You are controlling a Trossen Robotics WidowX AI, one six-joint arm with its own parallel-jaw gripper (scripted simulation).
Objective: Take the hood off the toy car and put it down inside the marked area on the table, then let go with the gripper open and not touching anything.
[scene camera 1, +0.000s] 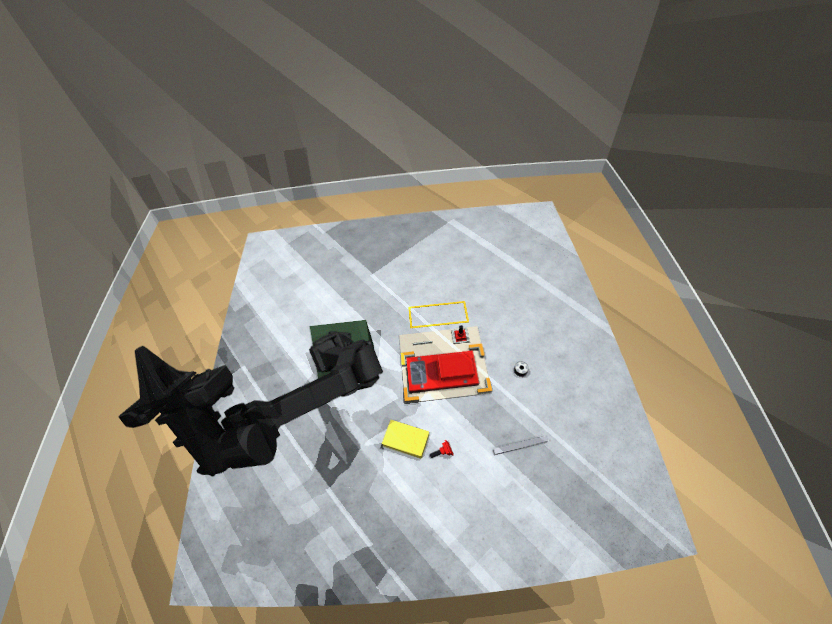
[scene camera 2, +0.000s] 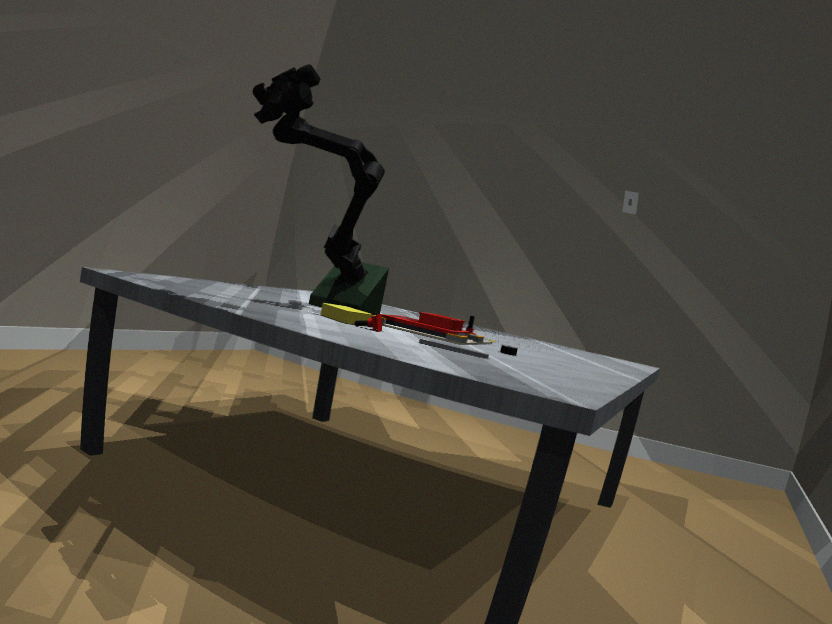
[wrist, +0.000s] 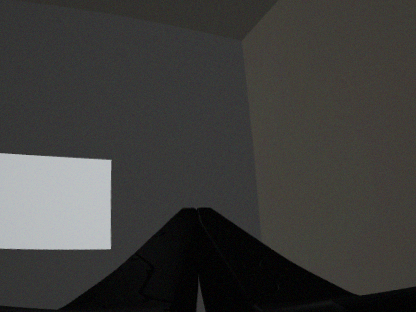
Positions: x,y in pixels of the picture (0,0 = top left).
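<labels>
You can see my gripper in scene camera 1, in scene camera 2 and in the wrist view [196,222]. On my gripper, [scene camera 1: 158,382] and [scene camera 2: 291,69] are the same spot.
</labels>
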